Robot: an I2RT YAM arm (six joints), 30 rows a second.
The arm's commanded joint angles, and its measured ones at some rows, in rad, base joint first. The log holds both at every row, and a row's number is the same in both.
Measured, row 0:
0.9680, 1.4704, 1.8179, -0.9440, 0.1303, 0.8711
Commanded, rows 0 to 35:
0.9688, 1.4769, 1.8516, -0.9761, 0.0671, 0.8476
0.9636, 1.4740, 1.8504, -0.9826, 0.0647, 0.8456
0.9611, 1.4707, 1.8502, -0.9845, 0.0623, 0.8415
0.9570, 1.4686, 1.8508, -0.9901, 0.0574, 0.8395
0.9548, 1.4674, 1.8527, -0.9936, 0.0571, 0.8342
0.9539, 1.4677, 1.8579, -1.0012, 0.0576, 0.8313
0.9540, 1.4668, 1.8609, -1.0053, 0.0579, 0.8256
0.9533, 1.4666, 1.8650, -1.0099, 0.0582, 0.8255
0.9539, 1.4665, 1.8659, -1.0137, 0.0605, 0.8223
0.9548, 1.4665, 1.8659, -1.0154, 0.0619, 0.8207
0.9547, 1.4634, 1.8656, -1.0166, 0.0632, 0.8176
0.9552, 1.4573, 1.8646, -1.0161, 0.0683, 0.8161
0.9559, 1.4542, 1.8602, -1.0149, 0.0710, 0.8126
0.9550, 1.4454, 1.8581, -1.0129, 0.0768, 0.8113
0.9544, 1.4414, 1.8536, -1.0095, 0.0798, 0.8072
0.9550, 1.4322, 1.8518, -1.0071, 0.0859, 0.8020
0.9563, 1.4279, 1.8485, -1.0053, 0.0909, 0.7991
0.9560, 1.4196, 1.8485, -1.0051, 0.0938, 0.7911
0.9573, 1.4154, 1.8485, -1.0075, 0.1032, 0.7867
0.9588, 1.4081, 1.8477, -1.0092, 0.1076, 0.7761
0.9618, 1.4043, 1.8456, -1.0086, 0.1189, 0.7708
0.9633, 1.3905, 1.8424, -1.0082, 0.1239, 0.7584
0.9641, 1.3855, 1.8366, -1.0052, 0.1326, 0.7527
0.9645, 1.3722, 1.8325, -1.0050, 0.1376, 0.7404
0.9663, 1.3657, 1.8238, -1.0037, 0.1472, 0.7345
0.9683, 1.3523, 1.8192, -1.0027, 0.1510, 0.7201
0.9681, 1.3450, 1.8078, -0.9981, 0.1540, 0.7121
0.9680, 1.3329, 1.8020, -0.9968, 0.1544, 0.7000
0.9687, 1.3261, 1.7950, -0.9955, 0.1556, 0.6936
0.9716, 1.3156, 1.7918, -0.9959, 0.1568, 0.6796
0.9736, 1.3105, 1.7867, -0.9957, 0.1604, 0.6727
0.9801, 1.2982, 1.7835, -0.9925, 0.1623, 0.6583
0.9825, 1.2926, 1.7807, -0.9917, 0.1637, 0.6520
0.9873, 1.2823, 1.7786, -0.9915, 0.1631, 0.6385
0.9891, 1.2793, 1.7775, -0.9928, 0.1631, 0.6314
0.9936, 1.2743, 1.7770, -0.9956, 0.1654, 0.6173
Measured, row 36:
0.9768, 1.3098, 1.7847, -1.0115, 0.1322, 0.6853
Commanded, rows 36 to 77:
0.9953, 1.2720, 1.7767, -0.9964, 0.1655, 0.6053
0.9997, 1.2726, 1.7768, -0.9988, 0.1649, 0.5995
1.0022, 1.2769, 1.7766, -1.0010, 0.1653, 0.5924
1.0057, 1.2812, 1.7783, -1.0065, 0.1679, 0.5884
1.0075, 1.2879, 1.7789, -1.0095, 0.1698, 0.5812
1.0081, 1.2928, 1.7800, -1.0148, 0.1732, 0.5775
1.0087, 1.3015, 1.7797, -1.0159, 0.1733, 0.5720
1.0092, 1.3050, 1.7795, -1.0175, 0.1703, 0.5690
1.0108, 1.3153, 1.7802, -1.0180, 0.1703, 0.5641
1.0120, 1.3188, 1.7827, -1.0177, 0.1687, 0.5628
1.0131, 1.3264, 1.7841, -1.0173, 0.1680, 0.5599
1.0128, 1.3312, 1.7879, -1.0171, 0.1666, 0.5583
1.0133, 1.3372, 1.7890, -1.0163, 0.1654, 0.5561
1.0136, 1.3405, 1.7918, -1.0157, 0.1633, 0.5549
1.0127, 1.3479, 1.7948, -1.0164, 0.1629, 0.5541
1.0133, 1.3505, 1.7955, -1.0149, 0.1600, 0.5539
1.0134, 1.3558, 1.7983, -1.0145, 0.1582, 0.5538
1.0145, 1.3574, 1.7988, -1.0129, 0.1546, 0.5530
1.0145, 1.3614, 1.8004, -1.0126, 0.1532, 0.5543
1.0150, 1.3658, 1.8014, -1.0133, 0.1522, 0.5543
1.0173, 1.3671, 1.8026, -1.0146, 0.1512, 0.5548
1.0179, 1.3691, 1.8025, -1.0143, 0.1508, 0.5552
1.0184, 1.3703, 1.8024, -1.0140, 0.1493, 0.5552
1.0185, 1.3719, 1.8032, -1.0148, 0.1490, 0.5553
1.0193, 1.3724, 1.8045, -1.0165, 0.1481, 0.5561
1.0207, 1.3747, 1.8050, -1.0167, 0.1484, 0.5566
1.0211, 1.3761, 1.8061, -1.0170, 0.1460, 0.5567
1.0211, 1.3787, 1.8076, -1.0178, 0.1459, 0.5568
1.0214, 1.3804, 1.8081, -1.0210, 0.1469, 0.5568
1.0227, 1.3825, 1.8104, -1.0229, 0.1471, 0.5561
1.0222, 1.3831, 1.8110, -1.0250, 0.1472, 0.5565
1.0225, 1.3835, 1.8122, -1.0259, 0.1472, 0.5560
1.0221, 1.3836, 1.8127, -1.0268, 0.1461, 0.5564
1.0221, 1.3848, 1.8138, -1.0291, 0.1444, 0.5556
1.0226, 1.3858, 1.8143, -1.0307, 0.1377, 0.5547
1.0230, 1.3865, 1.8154, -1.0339, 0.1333, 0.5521
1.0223, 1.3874, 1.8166, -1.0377, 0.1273, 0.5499
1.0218, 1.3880, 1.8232, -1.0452, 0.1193, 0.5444
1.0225, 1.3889, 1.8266, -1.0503, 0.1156, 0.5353
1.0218, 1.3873, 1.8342, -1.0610, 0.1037, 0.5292
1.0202, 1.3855, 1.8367, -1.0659, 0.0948, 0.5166
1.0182, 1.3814, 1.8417, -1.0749, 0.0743, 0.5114
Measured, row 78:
1.0161, 1.3865, 1.7916, -1.0512, 0.1291, 0.5510
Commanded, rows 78 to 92:
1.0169, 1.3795, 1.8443, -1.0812, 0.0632, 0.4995
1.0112, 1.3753, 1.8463, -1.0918, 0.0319, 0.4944
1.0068, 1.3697, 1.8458, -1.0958, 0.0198, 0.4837
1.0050, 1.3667, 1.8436, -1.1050, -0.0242, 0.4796
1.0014, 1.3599, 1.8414, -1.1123, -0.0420, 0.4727
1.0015, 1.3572, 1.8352, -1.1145, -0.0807, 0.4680
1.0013, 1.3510, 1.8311, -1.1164, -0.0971, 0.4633
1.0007, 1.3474, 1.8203, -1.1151, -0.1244, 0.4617
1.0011, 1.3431, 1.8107, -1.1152, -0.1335, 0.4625
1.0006, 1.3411, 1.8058, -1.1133, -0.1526, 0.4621
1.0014, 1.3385, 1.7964, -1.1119, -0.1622, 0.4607
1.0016, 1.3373, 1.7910, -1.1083, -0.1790, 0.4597
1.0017, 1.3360, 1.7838, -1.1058, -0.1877, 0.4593
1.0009, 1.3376, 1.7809, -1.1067, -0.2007, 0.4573
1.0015, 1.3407, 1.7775, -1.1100, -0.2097, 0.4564
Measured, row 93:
1.0012, 1.3605, 1.7947, -1.1236, -0.1097, 0.4751
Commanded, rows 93 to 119:
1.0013, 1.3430, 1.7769, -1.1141, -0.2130, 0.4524
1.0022, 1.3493, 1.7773, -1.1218, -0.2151, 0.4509
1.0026, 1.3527, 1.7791, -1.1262, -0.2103, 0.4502
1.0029, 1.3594, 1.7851, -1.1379, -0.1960, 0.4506
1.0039, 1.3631, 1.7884, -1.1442, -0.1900, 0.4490
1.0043, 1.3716, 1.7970, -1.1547, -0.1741, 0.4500
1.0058, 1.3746, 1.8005, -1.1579, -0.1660, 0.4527
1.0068, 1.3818, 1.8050, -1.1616, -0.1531, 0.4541
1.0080, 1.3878, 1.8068, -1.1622, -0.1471, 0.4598
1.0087, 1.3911, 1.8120, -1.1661, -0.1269, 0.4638
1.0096, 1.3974, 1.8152, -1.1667, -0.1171, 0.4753
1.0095, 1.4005, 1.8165, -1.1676, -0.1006, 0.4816
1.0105, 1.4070, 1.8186, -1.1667, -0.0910, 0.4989
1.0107, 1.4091, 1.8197, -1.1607, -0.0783, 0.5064
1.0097, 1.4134, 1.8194, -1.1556, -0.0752, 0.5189
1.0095, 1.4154, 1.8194, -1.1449, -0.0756, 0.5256
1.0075, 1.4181, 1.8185, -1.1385, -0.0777, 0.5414
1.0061, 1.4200, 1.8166, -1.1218, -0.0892, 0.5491
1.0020, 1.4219, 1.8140, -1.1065, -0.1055, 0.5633
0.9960, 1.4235, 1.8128, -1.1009, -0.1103, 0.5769
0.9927, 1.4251, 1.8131, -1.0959, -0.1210, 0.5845
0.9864, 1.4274, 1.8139, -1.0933, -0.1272, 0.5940
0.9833, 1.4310, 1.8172, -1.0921, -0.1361, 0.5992
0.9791, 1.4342, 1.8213, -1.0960, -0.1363, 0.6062
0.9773, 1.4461, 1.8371, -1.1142, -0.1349, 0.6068
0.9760, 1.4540, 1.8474, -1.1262, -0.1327, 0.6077
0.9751, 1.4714, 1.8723, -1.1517, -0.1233, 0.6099
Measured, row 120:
0.9619, 1.4071, 1.8133, -1.1587, -0.0380, 0.5457
